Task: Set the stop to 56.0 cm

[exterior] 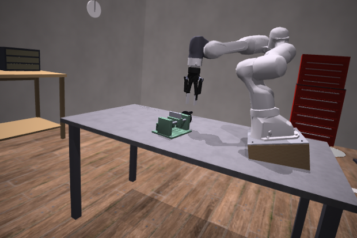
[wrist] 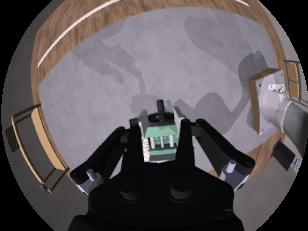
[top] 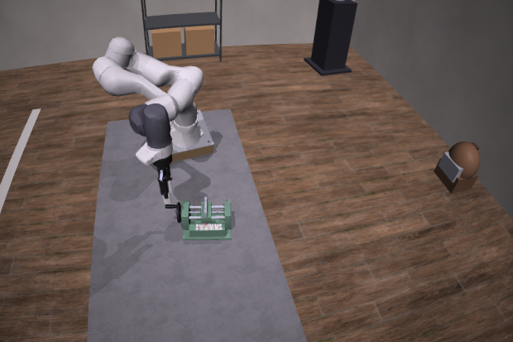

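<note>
Now: hand 9 cm above the black handwheel, 2 cm to the right of it and 1 cm short of it. The rest, counted from my hand: stop carriage: 13 cm to the left, 10 cm below, 6 cm ahead.
</note>
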